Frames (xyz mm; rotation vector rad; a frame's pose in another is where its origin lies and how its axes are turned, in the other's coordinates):
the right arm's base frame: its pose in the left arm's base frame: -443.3 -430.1 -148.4 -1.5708 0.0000 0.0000
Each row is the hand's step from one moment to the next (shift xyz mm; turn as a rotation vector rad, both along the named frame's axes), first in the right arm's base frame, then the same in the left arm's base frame.
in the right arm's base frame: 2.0 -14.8 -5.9 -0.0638 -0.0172 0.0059
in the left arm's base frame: 2.0 -5.9 14.8 -0.0638 0.0059 0.0172
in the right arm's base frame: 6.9 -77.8 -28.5 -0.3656 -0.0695 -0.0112
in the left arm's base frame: 6.9 -28.5 77.8 -0.3656 -0.0112 0.0695
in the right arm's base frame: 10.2 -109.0 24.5 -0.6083 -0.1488 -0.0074
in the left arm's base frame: 10.2 24.5 109.0 -0.6083 -0.0074 0.1488
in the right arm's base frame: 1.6 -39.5 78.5 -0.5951 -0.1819 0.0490
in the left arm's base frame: 1.6 78.5 39.5 -0.5951 0.0490 0.1819
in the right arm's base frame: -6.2 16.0 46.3 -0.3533 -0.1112 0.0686
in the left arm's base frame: -6.2 46.3 -16.0 -0.3533 0.0686 0.1112
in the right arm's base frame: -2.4 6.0 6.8 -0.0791 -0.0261 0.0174
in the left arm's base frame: -2.4 6.8 -6.0 -0.0791 0.0174 0.0261
